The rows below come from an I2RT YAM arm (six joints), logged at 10 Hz.
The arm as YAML. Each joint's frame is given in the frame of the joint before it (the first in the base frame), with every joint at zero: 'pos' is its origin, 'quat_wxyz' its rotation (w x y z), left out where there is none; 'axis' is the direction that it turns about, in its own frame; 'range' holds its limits. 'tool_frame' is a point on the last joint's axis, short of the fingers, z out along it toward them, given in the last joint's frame.
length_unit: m
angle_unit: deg
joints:
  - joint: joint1
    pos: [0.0, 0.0, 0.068]
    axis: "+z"
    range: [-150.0, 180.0]
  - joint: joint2
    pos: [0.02, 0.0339, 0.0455]
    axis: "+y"
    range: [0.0, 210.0]
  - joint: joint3
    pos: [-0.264, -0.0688, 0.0]
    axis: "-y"
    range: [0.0, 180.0]
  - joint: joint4
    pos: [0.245, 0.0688, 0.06]
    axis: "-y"
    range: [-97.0, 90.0]
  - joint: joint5
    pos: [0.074, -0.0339, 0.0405]
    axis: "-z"
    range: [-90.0, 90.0]
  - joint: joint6
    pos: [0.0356, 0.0, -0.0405]
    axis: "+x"
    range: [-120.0, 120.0]
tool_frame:
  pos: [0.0, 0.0, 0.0]
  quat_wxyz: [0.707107, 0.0, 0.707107, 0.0]
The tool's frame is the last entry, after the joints.
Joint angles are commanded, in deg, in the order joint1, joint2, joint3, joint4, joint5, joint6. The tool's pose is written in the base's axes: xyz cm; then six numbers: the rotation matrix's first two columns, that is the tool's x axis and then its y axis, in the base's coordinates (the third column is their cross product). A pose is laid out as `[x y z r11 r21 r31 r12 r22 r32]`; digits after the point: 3 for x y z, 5 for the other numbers.
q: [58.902, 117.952, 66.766, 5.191, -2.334, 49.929]
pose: [21.578 36.054 11.460 -0.90506 -0.02010 -0.42480 -0.27587 0.78794 0.55049]
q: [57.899, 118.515, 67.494, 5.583, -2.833, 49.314]
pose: [22.365 35.982 11.470 -0.90238 -0.01327 -0.43073 -0.27647 0.78454 0.55504]
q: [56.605, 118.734, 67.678, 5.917, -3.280, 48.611]
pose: [23.214 35.583 11.451 -0.89996 -0.00429 -0.43595 -0.27309 0.78502 0.55602]
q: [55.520, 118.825, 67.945, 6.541, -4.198, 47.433]
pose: [23.943 35.324 11.604 -0.89495 -0.00568 -0.44613 -0.28477 0.77704 0.56136]
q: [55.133, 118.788, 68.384, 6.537, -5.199, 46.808]
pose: [24.228 35.337 11.848 -0.89410 -0.01317 -0.44767 -0.29600 0.76752 0.56860]
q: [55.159, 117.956, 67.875, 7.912, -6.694, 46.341]
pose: [24.114 35.369 12.388 -0.89021 -0.02118 -0.45506 -0.31936 0.74138 0.59023]
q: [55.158, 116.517, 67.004, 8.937, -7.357, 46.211]
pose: [23.941 35.190 13.125 -0.88487 -0.01802 -0.46548 -0.33346 0.72224 0.60595]
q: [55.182, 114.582, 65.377, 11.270, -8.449, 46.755]
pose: [23.634 34.899 14.016 -0.88021 -0.00369 -0.47456 -0.34600 0.68940 0.63640]
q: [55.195, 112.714, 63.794, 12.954, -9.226, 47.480]
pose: [23.304 34.524 14.767 -0.87851 0.01080 -0.47761 -0.35074 0.66419 0.66018]
